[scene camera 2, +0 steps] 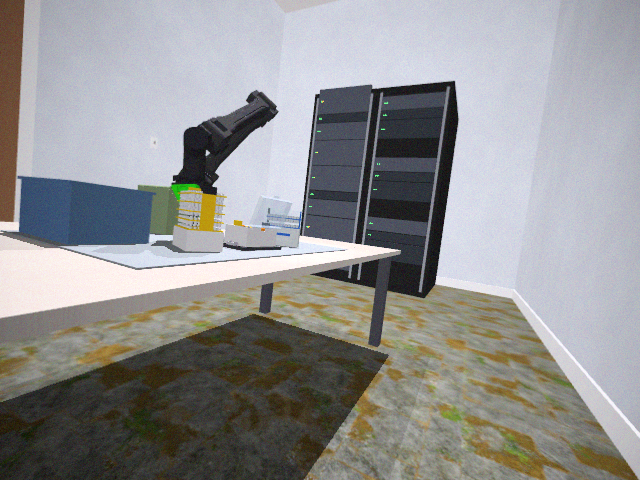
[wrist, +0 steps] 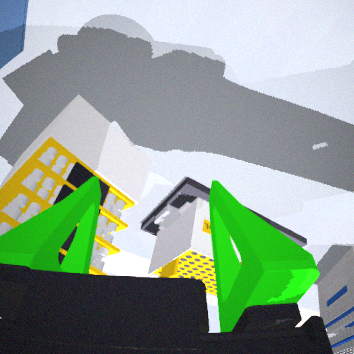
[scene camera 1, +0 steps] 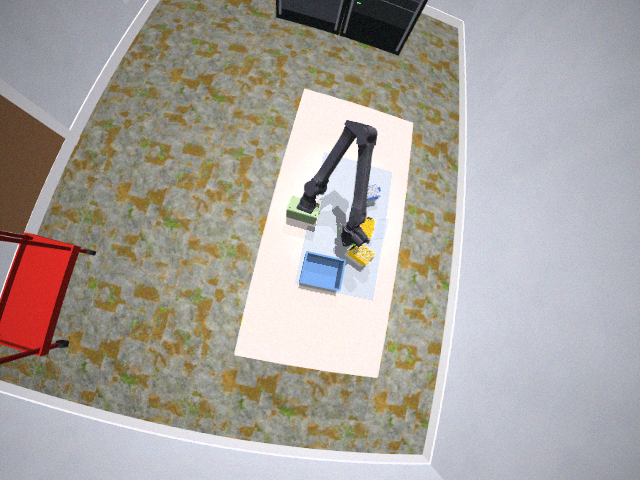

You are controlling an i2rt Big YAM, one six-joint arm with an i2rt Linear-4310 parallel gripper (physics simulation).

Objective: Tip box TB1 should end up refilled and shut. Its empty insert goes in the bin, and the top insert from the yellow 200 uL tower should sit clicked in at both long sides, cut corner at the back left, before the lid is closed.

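My gripper (scene camera 1: 347, 236) (scene camera 2: 186, 190) (wrist: 154, 186) is partly open and empty, with green fingers above the mat, near the top of the yellow 200 uL tower (scene camera 1: 361, 254) (scene camera 2: 200, 211) (wrist: 42, 190). The tower stands on a white base with stacked yellow inserts. Tip box TB1 (scene camera 2: 251, 236) (wrist: 175, 235) is white on a dark base, beside the tower. Its yellow insert (scene camera 1: 368, 225) (wrist: 192, 267) shows open holes. The clear lid (scene camera 2: 271, 209) stands tilted open behind it. The right finger hides part of the box in the wrist view. The blue bin (scene camera 1: 321, 273) (scene camera 2: 85, 211) (wrist: 10, 30) appears empty inside.
A blue-and-white tip tower (scene camera 1: 373, 192) (scene camera 2: 284, 224) (wrist: 337, 295) stands beyond TB1. A green box (scene camera 1: 294, 210) (scene camera 2: 157, 204) is near the arm's base. These things are on the table (scene camera 1: 310, 330). A red cart (scene camera 1: 38, 289) and black server racks (scene camera 2: 450, 118) stand farther away.
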